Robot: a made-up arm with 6 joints. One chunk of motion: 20 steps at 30 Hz.
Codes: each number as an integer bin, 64 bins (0 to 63) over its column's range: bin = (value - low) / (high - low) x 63, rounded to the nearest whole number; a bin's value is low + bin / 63 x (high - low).
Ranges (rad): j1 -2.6..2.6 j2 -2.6..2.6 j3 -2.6..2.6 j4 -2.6..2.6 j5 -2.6..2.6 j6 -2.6..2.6
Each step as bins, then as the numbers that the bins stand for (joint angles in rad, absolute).
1 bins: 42 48 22 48 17 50
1 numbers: 0.8667 1.3619 -0.7841 1.3619 -1.1968 1.5270
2 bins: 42 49 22 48 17 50
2 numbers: 0.8667 1.4444 -0.7841 1.3619 -1.1968 1.5270
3 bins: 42 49 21 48 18 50
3 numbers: 0.8667 1.4444 -0.8667 1.3619 -1.1143 1.5270
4 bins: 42 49 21 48 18 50
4 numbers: 0.8667 1.4444 -0.8667 1.3619 -1.1143 1.5270
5 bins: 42 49 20 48 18 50
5 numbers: 0.8667 1.4444 -0.9492 1.3619 -1.1143 1.5270
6 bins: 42 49 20 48 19 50
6 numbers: 0.8667 1.4444 -0.9492 1.3619 -1.0317 1.5270
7 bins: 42 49 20 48 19 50
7 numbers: 0.8667 1.4444 -0.9492 1.3619 -1.0317 1.5270
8 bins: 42 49 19 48 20 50
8 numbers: 0.8667 1.4444 -1.0317 1.3619 -0.9492 1.5270
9 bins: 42 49 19 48 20 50
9 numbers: 0.8667 1.4444 -1.0317 1.3619 -0.9492 1.5270
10 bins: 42 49 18 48 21 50
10 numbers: 0.8667 1.4444 -1.1143 1.3619 -0.8667 1.5270
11 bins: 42 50 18 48 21 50
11 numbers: 0.8667 1.5270 -1.1143 1.3619 -0.8667 1.5270
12 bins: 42 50 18 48 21 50
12 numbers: 0.8667 1.5270 -1.1143 1.3619 -0.8667 1.5270
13 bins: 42 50 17 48 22 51
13 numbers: 0.8667 1.5270 -1.1968 1.3619 -0.7841 1.6095
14 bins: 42 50 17 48 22 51
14 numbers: 0.8667 1.5270 -1.1968 1.3619 -0.7841 1.6095
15 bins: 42 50 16 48 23 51
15 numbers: 0.8667 1.5270 -1.2794 1.3619 -0.7016 1.6095
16 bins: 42 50 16 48 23 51
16 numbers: 0.8667 1.5270 -1.2794 1.3619 -0.7016 1.6095
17 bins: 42 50 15 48 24 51
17 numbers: 0.8667 1.5270 -1.3619 1.3619 -0.6190 1.6095
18 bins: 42 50 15 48 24 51
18 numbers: 0.8667 1.5270 -1.3619 1.3619 -0.6190 1.6095
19 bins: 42 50 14 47 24 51
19 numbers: 0.8667 1.5270 -1.4444 1.2794 -0.6190 1.6095
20 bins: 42 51 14 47 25 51
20 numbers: 0.8667 1.6095 -1.4444 1.2794 -0.5365 1.6095
